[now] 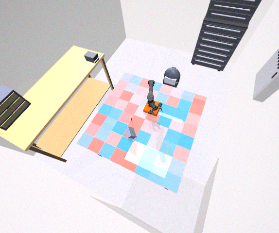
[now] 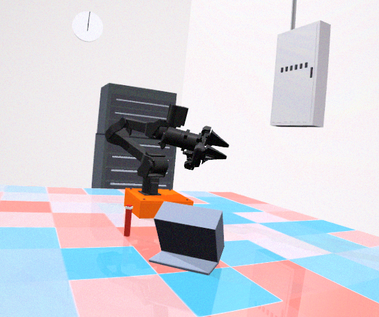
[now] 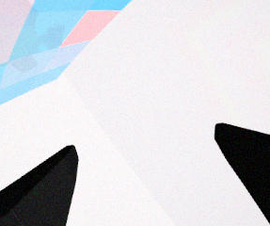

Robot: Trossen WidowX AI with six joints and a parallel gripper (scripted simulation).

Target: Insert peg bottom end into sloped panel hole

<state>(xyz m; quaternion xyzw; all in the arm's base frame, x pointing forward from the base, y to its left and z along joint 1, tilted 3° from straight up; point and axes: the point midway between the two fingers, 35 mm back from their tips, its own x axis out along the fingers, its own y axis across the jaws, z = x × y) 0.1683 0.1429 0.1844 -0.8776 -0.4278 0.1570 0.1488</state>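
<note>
My gripper tip is 70 mm short of the thin red peg, 350 mm to the left of it and 180 mm above it. The rest, counted from my gripper tip: grey sloped panel (260 mm ahead, 280 mm to the right, 170 mm below).
</note>
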